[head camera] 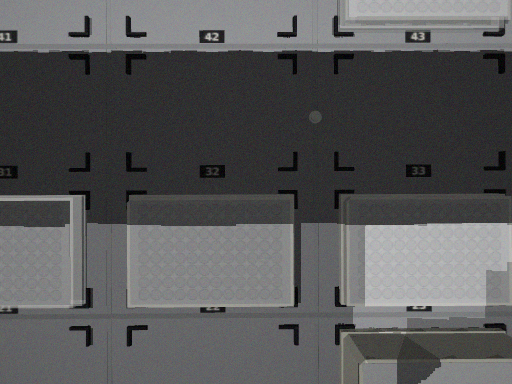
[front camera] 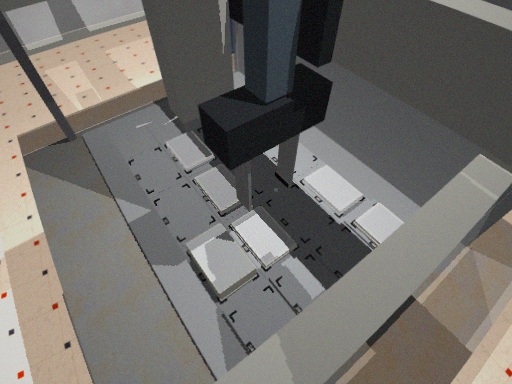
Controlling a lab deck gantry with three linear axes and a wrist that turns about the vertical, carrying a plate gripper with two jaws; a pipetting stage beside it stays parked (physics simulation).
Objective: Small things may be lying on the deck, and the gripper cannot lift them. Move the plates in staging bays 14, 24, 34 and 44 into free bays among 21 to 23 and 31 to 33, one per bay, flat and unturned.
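Frame: origin at the robot's base, x up, y ahead, z left, level; centimetres.
Seen in the pictures: gripper, fingertip midpoint: (front camera: 264,191); robot's base, origin of the base link: (front camera: 130,162).
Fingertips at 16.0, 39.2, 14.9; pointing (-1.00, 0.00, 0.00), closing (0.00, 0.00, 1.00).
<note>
Offsets run from my fingertips to a thing's top centre, as dx, dy, dz. "spot": to the spot under its first point.
My gripper (front camera: 266,195) is open, with its jaws apart and no plate between them, above the deck's middle rows. One plate lies flat in bay 21 @(spot: -14.6, -31.5, -0.5) (front camera: 189,151) (head camera: 30,265), a second plate @(-14.6, -16.4, +0.0) (front camera: 217,189) (head camera: 210,260) in bay 22 and a third plate @(-14.6, +0.0, +0.0) (front camera: 262,237) (head camera: 425,265) in bay 23. A white plate @(-13.1, +16.4, +21.4) (front camera: 378,222) lies in bay 44 at the right, partly hidden by the front wall. In the head view the corner marks of bays 32 and 33 show on dark, shaded deck. The jaws do not show in the head view.
A white plate @(-14.6, +0.0, +21.4) (front camera: 332,189) (head camera: 427,7) lies in bay 43. A taller lidded block @(-11.8, +0.0, -10.7) (front camera: 221,262) (head camera: 430,372) stands in bay 13, beside bay 23. A small grey disc @(-15.6, -8.2, +10.4) (front camera: 275,190) (head camera: 315,117) lies between bays 32 and 33. Thin pale sticks @(-15.2, -51.4, -5.4) (front camera: 144,124) @(-15.2, -48.1, +1.8) (front camera: 171,120) lie at the far end.
</note>
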